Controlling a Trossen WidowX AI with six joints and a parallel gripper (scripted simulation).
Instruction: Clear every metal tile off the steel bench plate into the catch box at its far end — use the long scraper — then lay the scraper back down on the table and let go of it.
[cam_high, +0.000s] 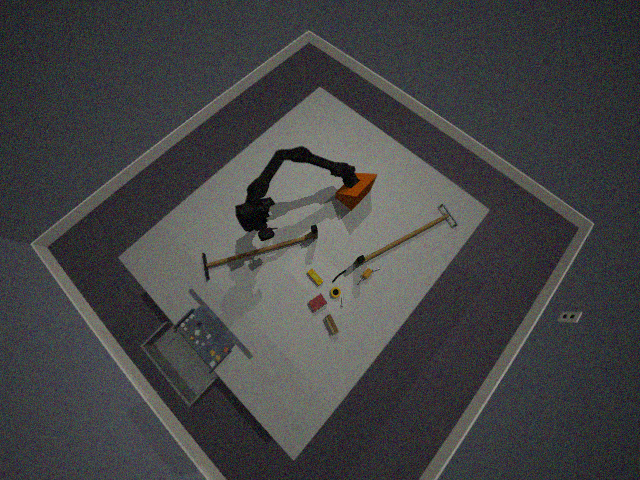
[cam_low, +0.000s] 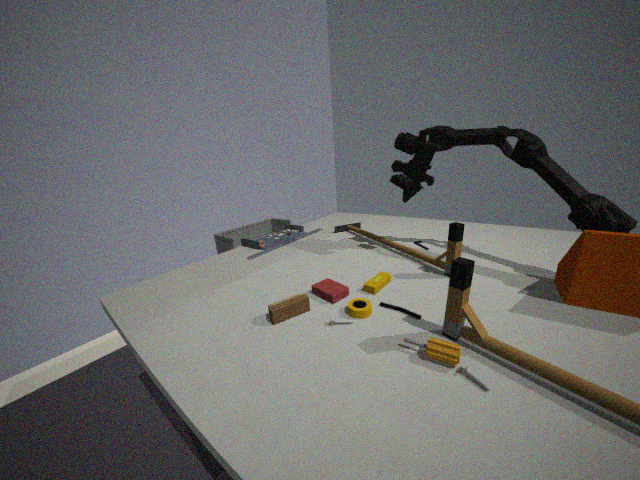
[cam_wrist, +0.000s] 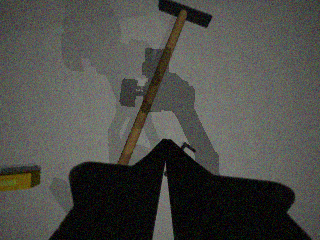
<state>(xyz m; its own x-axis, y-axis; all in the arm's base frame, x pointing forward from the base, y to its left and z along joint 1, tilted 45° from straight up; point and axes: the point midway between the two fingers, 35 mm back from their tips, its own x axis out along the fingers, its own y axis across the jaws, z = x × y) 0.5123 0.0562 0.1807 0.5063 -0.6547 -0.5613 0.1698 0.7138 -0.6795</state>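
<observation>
Right now the long scraper is 10 cm below my gripper tip, 4 cm to the left of it and 4 cm ahead of it. The rest, counted from my gripper tip: red block: 43 cm to the left, 15 cm below, 1 cm behind; then hex key: 16 cm below, 5 cm to the right, 5 cm behind; then yellow block: 33 cm to the left, 15 cm below, 7 cm behind.
</observation>
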